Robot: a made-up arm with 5 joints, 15 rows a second.
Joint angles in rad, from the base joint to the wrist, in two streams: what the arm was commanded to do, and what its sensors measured. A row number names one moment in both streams.
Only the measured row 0 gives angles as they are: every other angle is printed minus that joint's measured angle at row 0.
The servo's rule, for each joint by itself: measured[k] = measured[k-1] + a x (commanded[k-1-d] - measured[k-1]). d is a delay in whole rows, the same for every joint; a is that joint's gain. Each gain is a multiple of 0.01, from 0.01 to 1. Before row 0 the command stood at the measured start. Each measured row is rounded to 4 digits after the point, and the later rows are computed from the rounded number. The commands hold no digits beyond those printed.
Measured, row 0:
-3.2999, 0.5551, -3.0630, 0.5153, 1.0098
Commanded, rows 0 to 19:
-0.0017, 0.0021, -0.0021, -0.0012, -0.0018
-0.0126, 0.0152, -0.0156, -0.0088, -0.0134
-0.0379, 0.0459, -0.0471, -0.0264, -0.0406
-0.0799, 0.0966, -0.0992, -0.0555, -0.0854
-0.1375, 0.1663, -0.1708, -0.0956, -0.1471
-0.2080, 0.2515, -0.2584, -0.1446, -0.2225
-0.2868, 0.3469, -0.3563, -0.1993, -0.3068
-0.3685, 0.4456, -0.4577, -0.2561, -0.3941
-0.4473, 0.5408, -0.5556, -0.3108, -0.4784
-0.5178, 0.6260, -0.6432, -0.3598, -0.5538
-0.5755, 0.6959, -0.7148, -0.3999, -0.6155
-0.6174, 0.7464, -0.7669, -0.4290, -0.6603
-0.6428, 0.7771, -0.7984, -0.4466, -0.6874
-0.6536, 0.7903, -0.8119, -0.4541, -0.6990
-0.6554, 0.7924, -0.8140, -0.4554, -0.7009
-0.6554, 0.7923, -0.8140, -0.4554, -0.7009
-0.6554, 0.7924, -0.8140, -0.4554, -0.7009
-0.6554, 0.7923, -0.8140, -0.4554, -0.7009
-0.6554, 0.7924, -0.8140, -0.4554, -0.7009
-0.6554, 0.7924, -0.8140, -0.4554, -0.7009
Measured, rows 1 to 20:
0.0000, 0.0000, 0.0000, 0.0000, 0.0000
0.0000, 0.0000, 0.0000, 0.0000, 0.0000
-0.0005, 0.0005, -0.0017, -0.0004, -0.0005
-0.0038, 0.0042, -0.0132, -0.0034, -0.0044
-0.0130, 0.0146, -0.0413, -0.0117, -0.0153
-0.0311, 0.0351, -0.0894, -0.0275, -0.0363
-0.0598, 0.0679, -0.1570, -0.0520, -0.0695
-0.0998, 0.1138, -0.2412, -0.0853, -0.1154
-0.1503, 0.1721, -0.3367, -0.1263, -0.1728
-0.2092, 0.2405, -0.4371, -0.1730, -0.2392
-0.2735, 0.3156, -0.5355, -0.2226, -0.3110
-0.3395, 0.3932, -0.6249, -0.2720, -0.3838
-0.4032, 0.4689, -0.6995, -0.3180, -0.4533
-0.4610, 0.5383, -0.7554, -0.3580, -0.5154
-0.5101, 0.5980, -0.7911, -0.3899, -0.5670
-0.5488, 0.6461, -0.8084, -0.4130, -0.6066
-0.5776, 0.6827, -0.8130, -0.4283, -0.6349
-0.5986, 0.7101, -0.8138, -0.4381, -0.6547
-0.6139, 0.7307, -0.8140, -0.4443, -0.6686
-0.6251, 0.7461, -0.8140, -0.4483, -0.6783
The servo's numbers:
d 2
a 0.27 0.25 0.83 0.36 0.30

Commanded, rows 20 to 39:
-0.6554, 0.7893, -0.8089, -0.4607, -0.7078
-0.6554, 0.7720, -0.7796, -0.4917, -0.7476
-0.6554, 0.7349, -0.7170, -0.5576, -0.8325
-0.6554, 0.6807, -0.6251, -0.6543, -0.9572
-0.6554, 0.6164, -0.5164, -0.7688, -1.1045
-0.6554, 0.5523, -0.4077, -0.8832, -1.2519
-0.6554, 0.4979, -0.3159, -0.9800, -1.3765
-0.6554, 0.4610, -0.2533, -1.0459, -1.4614
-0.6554, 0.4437, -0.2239, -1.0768, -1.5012
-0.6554, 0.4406, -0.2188, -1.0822, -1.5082
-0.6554, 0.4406, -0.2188, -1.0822, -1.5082
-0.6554, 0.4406, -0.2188, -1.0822, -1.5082
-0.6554, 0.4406, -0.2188, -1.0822, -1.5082
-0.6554, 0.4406, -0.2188, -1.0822, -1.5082
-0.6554, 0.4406, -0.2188, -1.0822, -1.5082
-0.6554, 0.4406, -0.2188, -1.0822, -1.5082
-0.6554, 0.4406, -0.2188, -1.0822, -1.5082
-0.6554, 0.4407, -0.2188, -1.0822, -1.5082
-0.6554, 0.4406, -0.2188, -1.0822, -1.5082
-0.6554, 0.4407, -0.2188, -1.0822, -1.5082
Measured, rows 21 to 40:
-0.6333, 0.7577, -0.8140, -0.4509, -0.6851
-0.6393, 0.7664, -0.8140, -0.4525, -0.6898
-0.6436, 0.7721, -0.8098, -0.4555, -0.6952
-0.6468, 0.7721, -0.7847, -0.4685, -0.7109
-0.6491, 0.7628, -0.7285, -0.5006, -0.7474
-0.6508, 0.7423, -0.6427, -0.5559, -0.8103
-0.6520, 0.7108, -0.5379, -0.6325, -0.8986
-0.6529, 0.6712, -0.4298, -0.7228, -1.0046
-0.6536, 0.6279, -0.3353, -0.8154, -1.1162
-0.6541, 0.5862, -0.2672, -0.8984, -1.2198
-0.6545, 0.5506, -0.2313, -0.9626, -1.3042
-0.6547, 0.5231, -0.2209, -1.0057, -1.3654
-0.6549, 0.5025, -0.2192, -1.0332, -1.4082
-0.6550, 0.4870, -0.2189, -1.0508, -1.4382
-0.6551, 0.4754, -0.2188, -1.0621, -1.4592
-0.6552, 0.4667, -0.2188, -1.0693, -1.4739
-0.6553, 0.4602, -0.2188, -1.0739, -1.4842
-0.6553, 0.4553, -0.2188, -1.0769, -1.4914
-0.6553, 0.4516, -0.2188, -1.0788, -1.4964
-0.6553, 0.4489, -0.2188, -1.0800, -1.4999

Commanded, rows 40 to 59:
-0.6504, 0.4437, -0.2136, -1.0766, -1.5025
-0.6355, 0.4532, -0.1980, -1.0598, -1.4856
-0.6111, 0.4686, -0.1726, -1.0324, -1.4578
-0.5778, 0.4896, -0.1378, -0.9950, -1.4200
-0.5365, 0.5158, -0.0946, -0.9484, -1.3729
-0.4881, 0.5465, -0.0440, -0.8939, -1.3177
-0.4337, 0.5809, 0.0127, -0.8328, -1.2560
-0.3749, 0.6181, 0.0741, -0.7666, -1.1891
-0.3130, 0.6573, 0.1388, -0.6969, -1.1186
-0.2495, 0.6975, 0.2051, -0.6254, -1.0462
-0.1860, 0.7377, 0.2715, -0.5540, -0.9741
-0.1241, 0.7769, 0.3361, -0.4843, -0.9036
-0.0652, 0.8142, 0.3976, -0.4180, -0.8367
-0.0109, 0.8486, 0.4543, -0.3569, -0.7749
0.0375, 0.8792, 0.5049, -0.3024, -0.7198
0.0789, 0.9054, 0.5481, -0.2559, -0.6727
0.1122, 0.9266, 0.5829, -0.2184, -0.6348
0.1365, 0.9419, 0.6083, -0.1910, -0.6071
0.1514, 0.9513, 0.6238, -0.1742, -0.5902
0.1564, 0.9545, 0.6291, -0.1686, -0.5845
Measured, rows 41 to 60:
-0.6553, 0.4468, -0.2188, -1.0808, -1.5024
-0.6553, 0.4453, -0.2188, -1.0813, -1.5041
-0.6540, 0.4449, -0.2145, -1.0796, -1.5036
-0.6490, 0.4470, -0.2008, -1.0725, -1.4982
-0.6388, 0.4524, -0.1774, -1.0581, -1.4861
-0.6223, 0.4617, -0.1445, -1.0354, -1.4663
-0.5991, 0.4752, -0.1031, -1.0041, -1.4383
-0.5691, 0.4930, -0.0540, -0.9644, -1.4021
-0.5325, 0.5150, 0.0014, -0.9170, -1.3583
-0.4899, 0.5408, 0.0617, -0.8629, -1.3075
-0.4421, 0.5699, 0.1257, -0.8031, -1.2508
-0.3901, 0.6018, 0.1916, -0.7391, -1.1894
-0.3350, 0.6358, 0.2579, -0.6725, -1.1248
-0.2781, 0.6711, 0.3228, -0.6047, -1.0584
-0.2206, 0.7069, 0.3849, -0.5375, -0.9919
-0.1640, 0.7423, 0.4425, -0.4725, -0.9268
-0.1096, 0.7765, 0.4943, -0.4113, -0.8647
-0.0587, 0.8087, 0.5390, -0.3554, -0.8071
-0.0126, 0.8382, 0.5754, -0.3061, -0.7554
0.0277, 0.8641, 0.6027, -0.2647, -0.7109

